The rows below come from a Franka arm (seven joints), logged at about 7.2 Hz.
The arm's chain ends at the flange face. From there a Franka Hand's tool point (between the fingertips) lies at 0.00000 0.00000 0.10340 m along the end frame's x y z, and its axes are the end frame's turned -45 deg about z.
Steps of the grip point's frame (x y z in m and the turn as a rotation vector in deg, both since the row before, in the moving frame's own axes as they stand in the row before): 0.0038 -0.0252 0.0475 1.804 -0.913 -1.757; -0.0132 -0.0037 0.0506 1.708 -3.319 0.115; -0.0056 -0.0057 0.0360 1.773 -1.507 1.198; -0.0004 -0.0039 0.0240 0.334 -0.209 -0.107; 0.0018 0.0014 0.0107 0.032 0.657 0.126
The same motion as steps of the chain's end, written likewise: -0.0116 -0.0194 0.0476 0.630 -1.921 -1.757; -0.0055 0.0047 0.0508 -1.139 -3.555 0.115; -0.0038 0.0003 0.0361 0.188 -2.319 1.198; -0.0023 -0.0023 0.0240 0.088 -0.384 -0.107; 0.0015 0.0006 0.0107 0.487 0.442 0.126
